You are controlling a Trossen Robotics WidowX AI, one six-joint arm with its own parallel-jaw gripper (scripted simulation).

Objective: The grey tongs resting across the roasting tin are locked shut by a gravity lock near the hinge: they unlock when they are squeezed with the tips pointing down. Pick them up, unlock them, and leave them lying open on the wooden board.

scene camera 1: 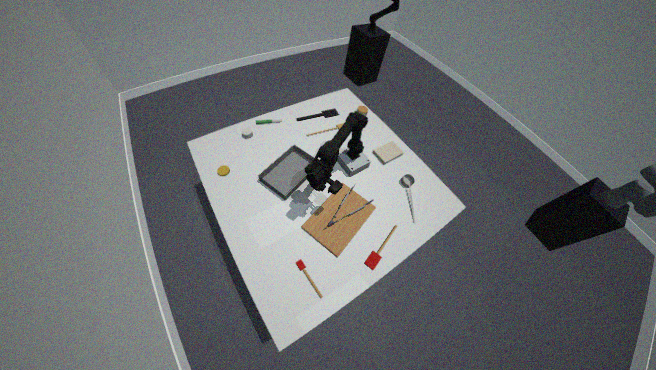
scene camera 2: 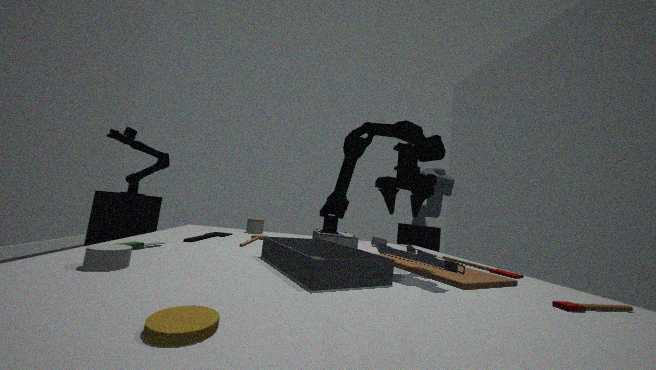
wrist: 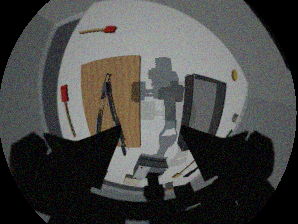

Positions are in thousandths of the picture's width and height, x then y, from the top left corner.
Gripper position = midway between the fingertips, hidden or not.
The gripper (scene camera 2: 615, 582) is open and holds nothing. Also in view: a yellow disc (scene camera 2: 280, 880), a wooden board (scene camera 1: 511, 645) and a roasting tin (scene camera 2: 487, 715).
The gripper also shows in the wrist view (wrist: 512, 574). The wooden board shows as well in scene camera 2 (scene camera 2: 722, 755) and in the wrist view (wrist: 418, 364). The roasting tin shows as well in scene camera 1 (scene camera 1: 438, 469) and in the wrist view (wrist: 686, 440).
